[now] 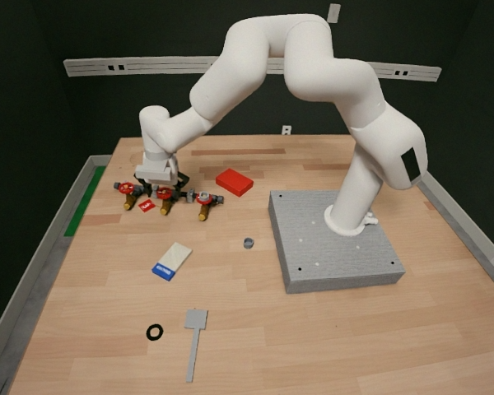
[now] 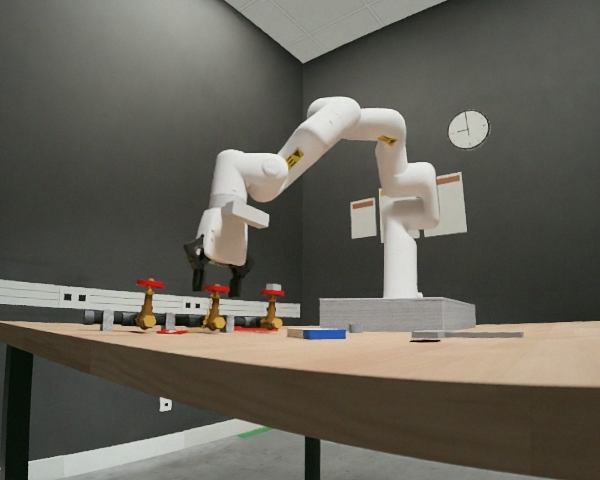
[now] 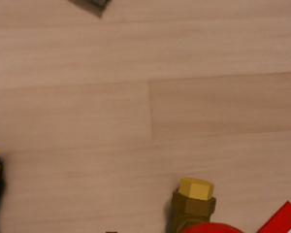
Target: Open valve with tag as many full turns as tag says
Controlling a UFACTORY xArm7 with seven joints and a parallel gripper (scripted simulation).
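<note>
My hand is 80 mm short of the red tag, 80 mm above it and 20 mm to the left of it. Round my hand: blue box 190 mm to the left, 80 mm below, 80 mm behind; red block 210 mm behind, 180 mm to the right, 70 mm below; grey cap 130 mm behind, 10 mm above.
</note>
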